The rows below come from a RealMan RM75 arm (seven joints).
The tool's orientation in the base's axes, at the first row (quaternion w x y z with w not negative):
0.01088 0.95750 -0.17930 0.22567
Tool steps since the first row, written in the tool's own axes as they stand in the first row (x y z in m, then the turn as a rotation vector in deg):
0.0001 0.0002 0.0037 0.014 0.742 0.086
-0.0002 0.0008 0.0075 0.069 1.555 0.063
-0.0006 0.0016 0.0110 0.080 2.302 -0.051
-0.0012 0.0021 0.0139 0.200 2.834 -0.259
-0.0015 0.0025 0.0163 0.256 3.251 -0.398
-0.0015 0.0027 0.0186 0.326 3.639 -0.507
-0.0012 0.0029 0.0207 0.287 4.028 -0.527
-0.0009 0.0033 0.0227 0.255 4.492 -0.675
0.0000 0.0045 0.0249 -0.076 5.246 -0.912
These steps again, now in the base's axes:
0.0016 -0.0006 -0.0033 -0.210 -0.708 -0.116
0.0028 -0.0014 -0.0069 -0.457 -1.484 -0.120
0.0037 -0.0024 -0.0102 -0.757 -2.175 -0.058
0.0042 -0.0030 -0.0131 -0.931 -2.692 0.149
0.0049 -0.0035 -0.0154 -1.089 -3.087 0.274
0.0058 -0.0039 -0.0175 -1.213 -3.463 0.379
0.0069 -0.0044 -0.0193 -1.389 -3.812 0.356
0.0078 -0.0051 -0.0210 -1.641 -4.220 0.447
0.0091 -0.0067 -0.0226 -2.281 -4.789 0.471

